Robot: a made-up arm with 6 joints. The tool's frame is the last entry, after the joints. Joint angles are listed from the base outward.
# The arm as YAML. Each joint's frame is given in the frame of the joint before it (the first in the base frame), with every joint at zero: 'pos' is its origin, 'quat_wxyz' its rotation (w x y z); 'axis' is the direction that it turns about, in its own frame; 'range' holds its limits. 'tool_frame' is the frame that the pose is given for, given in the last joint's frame.
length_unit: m
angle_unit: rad
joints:
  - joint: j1
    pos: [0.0, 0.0, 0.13]
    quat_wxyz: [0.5, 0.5, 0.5, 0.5]
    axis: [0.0, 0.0, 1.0]
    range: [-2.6, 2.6]
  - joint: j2
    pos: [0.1, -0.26, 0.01]
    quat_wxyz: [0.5, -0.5, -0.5, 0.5]
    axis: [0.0, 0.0, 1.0]
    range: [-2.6, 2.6]
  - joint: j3
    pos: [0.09, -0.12, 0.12]
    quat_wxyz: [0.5, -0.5, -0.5, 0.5]
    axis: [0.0, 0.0, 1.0]
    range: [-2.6, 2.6]
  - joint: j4
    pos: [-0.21, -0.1, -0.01]
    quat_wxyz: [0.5, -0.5, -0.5, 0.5]
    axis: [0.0, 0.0, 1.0]
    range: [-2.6, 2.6]
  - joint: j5
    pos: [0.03, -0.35, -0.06]
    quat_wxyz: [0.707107, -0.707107, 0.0, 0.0]
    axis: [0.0, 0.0, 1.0]
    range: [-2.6, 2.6]
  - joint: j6
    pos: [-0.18, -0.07, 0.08]
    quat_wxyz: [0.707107, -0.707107, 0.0, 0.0]
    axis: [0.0, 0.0, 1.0]
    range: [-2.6, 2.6]
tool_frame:
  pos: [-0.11, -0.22, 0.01]
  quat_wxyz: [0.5, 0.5, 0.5, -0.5]
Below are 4 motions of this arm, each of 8 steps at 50 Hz.
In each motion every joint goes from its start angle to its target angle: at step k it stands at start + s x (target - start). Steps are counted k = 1, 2, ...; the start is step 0. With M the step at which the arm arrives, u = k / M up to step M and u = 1 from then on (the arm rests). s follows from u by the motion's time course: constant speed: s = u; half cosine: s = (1 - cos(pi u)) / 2; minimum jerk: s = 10 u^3 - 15 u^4 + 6 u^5.
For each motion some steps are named. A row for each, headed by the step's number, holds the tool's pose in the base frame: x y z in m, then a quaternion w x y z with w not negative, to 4 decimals.
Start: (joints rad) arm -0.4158 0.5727 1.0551 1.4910 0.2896 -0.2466
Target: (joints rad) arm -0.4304 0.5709 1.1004 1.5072 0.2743 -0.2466
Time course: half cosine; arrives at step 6
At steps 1, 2, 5, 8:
1: 0.3082 -0.3947 -0.0100 0.5814 0.5394 -0.6030 0.0865
2: 0.3066 -0.3955 -0.0103 0.5793 0.5395 -0.6052 0.0844
5: 0.3006 -0.3982 -0.0115 0.5714 0.5398 -0.6134 0.0770
8: 0.3000 -0.3985 -0.0116 0.5706 0.5398 -0.6142 0.0763

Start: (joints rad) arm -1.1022 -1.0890 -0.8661 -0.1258 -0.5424 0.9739
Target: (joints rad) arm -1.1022 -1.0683 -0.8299 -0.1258 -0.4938 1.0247
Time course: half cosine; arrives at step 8
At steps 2, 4, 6, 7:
2: 0.2185 -0.4848 -0.1241 0.4726 -0.7246 0.4833 0.1344
4: 0.2182 -0.4838 -0.1255 0.4666 -0.7297 0.4794 0.1412
6: 0.2179 -0.4828 -0.1269 0.4605 -0.7348 0.4755 0.1479
7: 0.2177 -0.4824 -0.1273 0.4587 -0.7363 0.4743 0.1500

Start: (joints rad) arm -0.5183 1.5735 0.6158 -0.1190 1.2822 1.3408
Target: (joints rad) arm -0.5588 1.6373 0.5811 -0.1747 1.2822 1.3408
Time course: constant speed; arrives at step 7
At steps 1, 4, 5, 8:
1: 0.0305 -0.1258 0.1746 0.2078 -0.7162 -0.6632 -0.0639
4: 0.0258 -0.1253 0.1776 0.1887 -0.7220 -0.6627 -0.0623
5: 0.0242 -0.1252 0.1786 0.1824 -0.7239 -0.6625 -0.0619
8: 0.0210 -0.1249 0.1806 0.1696 -0.7275 -0.6620 -0.0612

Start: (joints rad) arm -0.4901 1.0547 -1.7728 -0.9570 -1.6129 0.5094
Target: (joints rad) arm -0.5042 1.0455 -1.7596 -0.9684 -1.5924 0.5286
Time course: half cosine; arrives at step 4
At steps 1, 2, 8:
1: 0.0446 -0.0055 0.1481 0.4741 -0.2470 -0.8413 0.0809
2: 0.0447 -0.0036 0.1481 0.4708 -0.2517 -0.8418 0.0798
8: 0.0449 -0.0010 0.1481 0.4662 -0.2584 -0.8424 0.0782

